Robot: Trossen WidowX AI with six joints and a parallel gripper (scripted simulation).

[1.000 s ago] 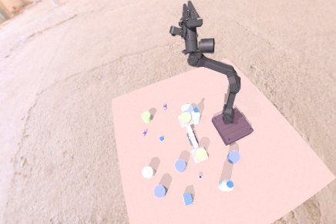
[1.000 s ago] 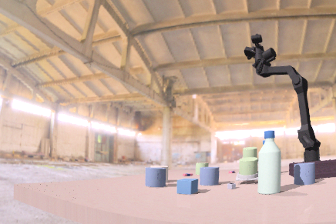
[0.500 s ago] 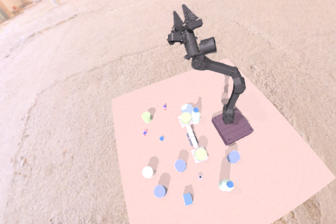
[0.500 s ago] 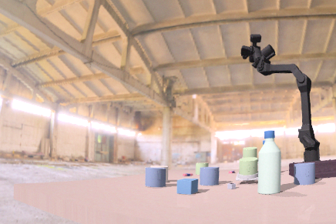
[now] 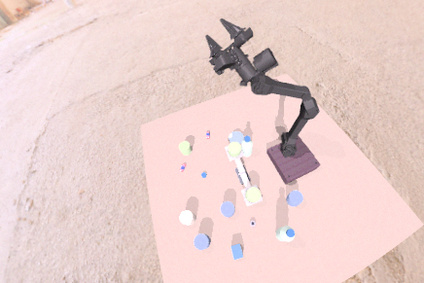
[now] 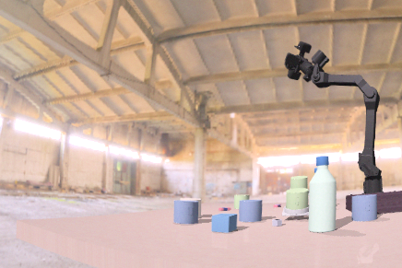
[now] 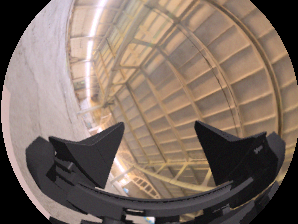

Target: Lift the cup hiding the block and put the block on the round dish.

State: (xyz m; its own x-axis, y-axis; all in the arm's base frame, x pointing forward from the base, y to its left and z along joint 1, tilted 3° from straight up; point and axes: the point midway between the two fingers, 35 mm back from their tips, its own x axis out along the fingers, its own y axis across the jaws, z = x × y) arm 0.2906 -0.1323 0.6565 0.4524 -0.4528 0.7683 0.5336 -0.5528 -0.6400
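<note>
Right now the pale teal block is 690 mm below my gripper tip, 370 mm to the left of it and 40 mm behind it. Round my gripper tip: cream cylinder (690 mm below, 410 mm to the left, 330 mm ahead); pale round dish (720 mm below, 50 mm behind, 10 mm to the right).
</note>
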